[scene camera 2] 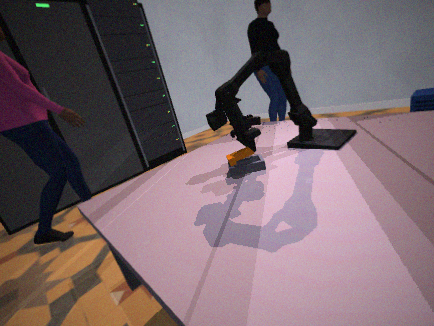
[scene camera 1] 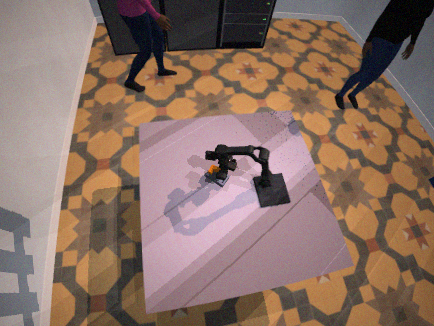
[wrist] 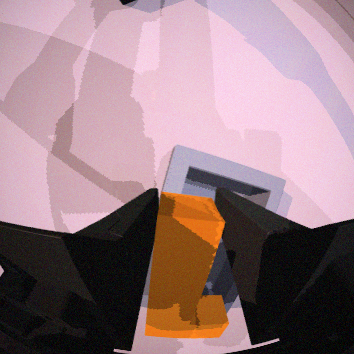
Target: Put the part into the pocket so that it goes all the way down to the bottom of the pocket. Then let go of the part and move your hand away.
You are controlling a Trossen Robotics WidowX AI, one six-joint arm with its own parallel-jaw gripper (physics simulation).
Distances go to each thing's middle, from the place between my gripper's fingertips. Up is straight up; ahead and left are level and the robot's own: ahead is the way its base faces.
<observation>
Now: the grey pocket block [wrist: 190,171] 50 mm ahead of my hand, 20 mm to the right of it and 40 mm below it. From my hand the other things lie so: orange part [wrist: 188,228] 50 mm ahead, 40 mm to the right.
</observation>
